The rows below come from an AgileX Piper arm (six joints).
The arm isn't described. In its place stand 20 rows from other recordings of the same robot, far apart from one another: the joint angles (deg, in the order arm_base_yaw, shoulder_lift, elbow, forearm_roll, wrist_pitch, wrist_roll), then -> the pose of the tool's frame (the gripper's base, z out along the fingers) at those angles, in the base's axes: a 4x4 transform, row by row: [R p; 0 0 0 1], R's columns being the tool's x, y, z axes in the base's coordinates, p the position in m.
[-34.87, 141.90, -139.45, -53.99, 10.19, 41.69] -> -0.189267 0.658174 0.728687 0.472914; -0.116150 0.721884 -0.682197 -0.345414; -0.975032 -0.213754 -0.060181 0.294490; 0 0 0 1
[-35.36, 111.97, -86.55, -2.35, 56.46, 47.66] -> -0.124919 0.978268 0.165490 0.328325; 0.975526 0.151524 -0.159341 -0.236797; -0.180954 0.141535 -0.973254 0.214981; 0 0 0 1
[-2.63, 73.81, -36.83, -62.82, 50.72, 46.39] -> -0.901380 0.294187 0.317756 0.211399; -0.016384 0.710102 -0.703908 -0.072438; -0.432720 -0.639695 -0.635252 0.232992; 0 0 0 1
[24.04, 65.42, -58.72, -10.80, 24.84, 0.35] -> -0.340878 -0.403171 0.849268 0.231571; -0.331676 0.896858 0.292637 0.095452; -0.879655 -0.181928 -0.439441 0.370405; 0 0 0 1
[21.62, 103.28, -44.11, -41.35, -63.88, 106.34] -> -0.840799 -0.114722 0.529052 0.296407; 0.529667 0.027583 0.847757 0.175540; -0.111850 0.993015 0.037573 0.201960; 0 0 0 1
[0.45, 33.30, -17.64, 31.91, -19.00, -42.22] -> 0.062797 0.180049 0.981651 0.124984; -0.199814 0.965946 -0.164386 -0.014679; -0.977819 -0.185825 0.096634 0.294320; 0 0 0 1
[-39.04, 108.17, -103.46, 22.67, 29.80, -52.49] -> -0.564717 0.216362 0.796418 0.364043; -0.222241 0.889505 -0.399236 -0.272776; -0.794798 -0.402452 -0.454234 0.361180; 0 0 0 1
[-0.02, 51.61, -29.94, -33.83, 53.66, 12.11] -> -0.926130 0.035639 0.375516 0.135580; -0.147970 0.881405 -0.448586 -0.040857; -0.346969 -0.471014 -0.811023 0.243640; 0 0 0 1
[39.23, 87.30, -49.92, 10.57, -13.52, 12.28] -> -0.464286 -0.457316 0.758486 0.261745; 0.115828 0.817677 0.563905 0.208664; -0.878079 0.349667 -0.326666 0.261448; 0 0 0 1
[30.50, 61.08, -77.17, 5.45, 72.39, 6.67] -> -0.744934 -0.451216 0.491404 0.150944; -0.271483 0.877866 0.394523 0.098473; -0.609402 0.160486 -0.776449 0.428928; 0 0 0 1
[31.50, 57.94, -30.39, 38.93, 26.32, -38.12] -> -0.561527 -0.696056 0.447430 0.145447; -0.387630 0.699004 0.600946 0.118865; -0.731047 0.164010 -0.662322 0.246688; 0 0 0 1
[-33.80, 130.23, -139.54, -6.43, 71.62, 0.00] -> -0.719440 0.575792 0.388419 0.408803; 0.439129 0.810363 -0.387916 -0.285308; -0.538119 -0.108516 -0.835854 0.320863; 0 0 0 1
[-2.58, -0.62, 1.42, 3.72, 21.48, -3.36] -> -0.296075 0.022863 0.954891 0.052596; 0.015128 0.999700 -0.019245 -0.000206; -0.955045 0.008747 -0.296332 0.171866; 0 0 0 1
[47.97, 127.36, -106.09, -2.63, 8.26, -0.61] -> -0.236071 -0.753177 0.613999 0.356438; -0.345614 0.655621 0.671351 0.394552; -0.908197 -0.053720 -0.415081 0.237095; 0 0 0 1
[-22.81, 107.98, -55.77, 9.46, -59.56, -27.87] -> -0.023842 0.545748 0.837610 0.362315; -0.410346 0.758672 -0.505997 -0.166366; -0.911618 -0.355774 0.205857 0.229333; 0 0 0 1
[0.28, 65.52, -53.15, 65.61, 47.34, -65.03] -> -0.428431 -0.647930 0.629789 0.226931; -0.115908 0.730647 0.672844 0.062058; -0.896110 0.215270 -0.388132 0.350319; 0 0 0 1
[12.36, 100.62, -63.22, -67.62, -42.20, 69.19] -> -0.332186 -0.717809 0.611884 0.361903; 0.042424 0.636695 0.769948 0.137168; -0.942259 0.281725 -0.181049 0.261162; 0 0 0 1
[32.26, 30.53, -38.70, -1.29, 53.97, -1.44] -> -0.532082 -0.542833 0.649785 0.072252; -0.381213 0.838842 0.388613 0.043646; -0.756019 -0.040933 -0.653269 0.318794; 0 0 0 1
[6.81, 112.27, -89.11, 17.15, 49.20, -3.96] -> -0.926566 -0.086226 0.366116 0.418447; 0.016474 0.963132 0.268526 0.070428; -0.375772 0.254838 -0.890984 0.231345; 0 0 0 1
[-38.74, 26.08, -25.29, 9.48, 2.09, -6.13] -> 0.065370 0.618334 0.783192 0.080467; 0.022332 0.783768 -0.620652 -0.063858; -0.997611 0.058062 0.037427 0.325559; 0 0 0 1
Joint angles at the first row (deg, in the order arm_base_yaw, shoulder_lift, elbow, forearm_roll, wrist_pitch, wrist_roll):
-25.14 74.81 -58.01 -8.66 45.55 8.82
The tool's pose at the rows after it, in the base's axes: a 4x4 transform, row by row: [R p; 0 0 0 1], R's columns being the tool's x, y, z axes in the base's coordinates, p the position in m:
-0.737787 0.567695 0.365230 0.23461; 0.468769 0.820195 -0.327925 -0.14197; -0.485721 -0.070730 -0.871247 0.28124; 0 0 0 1
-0.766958 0.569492 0.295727 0.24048; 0.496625 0.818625 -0.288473 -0.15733; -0.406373 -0.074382 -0.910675 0.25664; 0 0 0 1
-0.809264 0.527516 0.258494 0.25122; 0.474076 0.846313 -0.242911 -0.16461; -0.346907 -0.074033 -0.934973 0.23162; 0 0 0 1
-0.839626 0.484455 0.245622 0.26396; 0.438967 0.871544 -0.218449 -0.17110; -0.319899 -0.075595 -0.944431 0.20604; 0 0 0 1
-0.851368 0.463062 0.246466 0.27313; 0.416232 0.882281 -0.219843 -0.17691; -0.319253 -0.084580 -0.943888 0.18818; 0 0 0 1
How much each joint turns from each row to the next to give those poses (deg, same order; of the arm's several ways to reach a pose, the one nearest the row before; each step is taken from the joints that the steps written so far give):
-3.97 4.03 -0.05 -0.07 0.23 0.22
-2.43 5.05 -0.06 1.40 -0.19 -2.62
-0.50 5.03 0.00 1.64 -1.67 -3.89
0.00 5.16 -0.05 0.82 -3.67 -3.02
0.00 3.69 -0.20 -0.47 -3.56 -0.91

